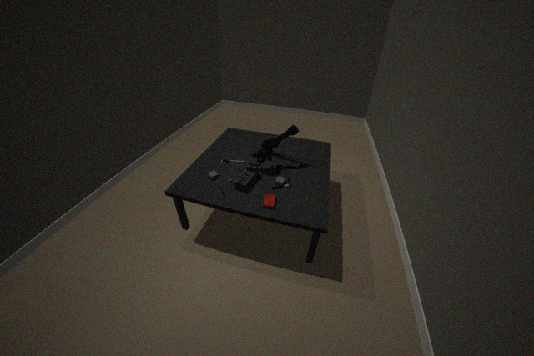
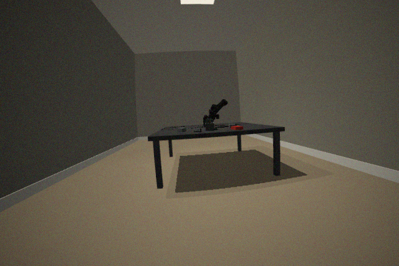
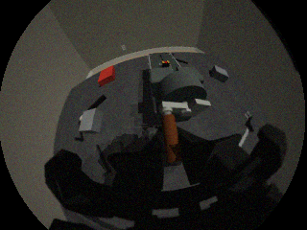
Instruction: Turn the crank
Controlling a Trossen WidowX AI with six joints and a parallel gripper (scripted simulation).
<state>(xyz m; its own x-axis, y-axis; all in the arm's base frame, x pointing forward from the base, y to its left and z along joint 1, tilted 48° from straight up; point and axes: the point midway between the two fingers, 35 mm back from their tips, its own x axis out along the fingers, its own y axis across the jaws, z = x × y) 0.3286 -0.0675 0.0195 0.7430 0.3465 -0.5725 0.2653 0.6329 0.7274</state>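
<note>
My gripper tip is now 15 cm short of the red pointer, 7 cm to the left of it and 1 cm below it. The rest, counted from my gripper tip: crank handle: 2 cm behind, 2 cm above.
</note>
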